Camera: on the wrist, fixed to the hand. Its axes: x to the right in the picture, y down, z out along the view.
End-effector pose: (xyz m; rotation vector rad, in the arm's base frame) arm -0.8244 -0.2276 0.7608 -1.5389 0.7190 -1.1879
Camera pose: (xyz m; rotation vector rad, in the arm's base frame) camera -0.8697 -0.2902 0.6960 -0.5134 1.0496 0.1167
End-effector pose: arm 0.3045 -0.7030 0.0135 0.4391 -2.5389 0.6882
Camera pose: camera 0.2807 -0.6098 0.0439 1.2704 2.1447 -1.2746
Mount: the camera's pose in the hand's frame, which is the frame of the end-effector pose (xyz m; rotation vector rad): 0.0190 0.0747 -0.0650 0.3295 -0.3363 1.5211
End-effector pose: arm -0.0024 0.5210 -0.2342 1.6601 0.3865 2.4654
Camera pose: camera -0.0680 0.4460 -0.2188 -1.4276 0.4145 -1.2211
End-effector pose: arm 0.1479 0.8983 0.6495 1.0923 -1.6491 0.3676
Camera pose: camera 0.1270 0.9749 0.7116 -0.1465 -2.5333 1.5003
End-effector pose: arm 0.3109 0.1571 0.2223 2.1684 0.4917 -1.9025
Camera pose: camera 0.4013 0.1147 0.2084 1.3648 -1.2408 -1.2826
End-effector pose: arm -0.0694 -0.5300 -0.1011 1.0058 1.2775 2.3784
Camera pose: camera -0.1206 -0.6044 -0.0563 -1.6917 -0.4263 -1.3433
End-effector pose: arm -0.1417 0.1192 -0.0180 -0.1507 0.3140 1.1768
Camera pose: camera -0.2147 0.1463 -0.0821 0.7035 0.3019 2.5708
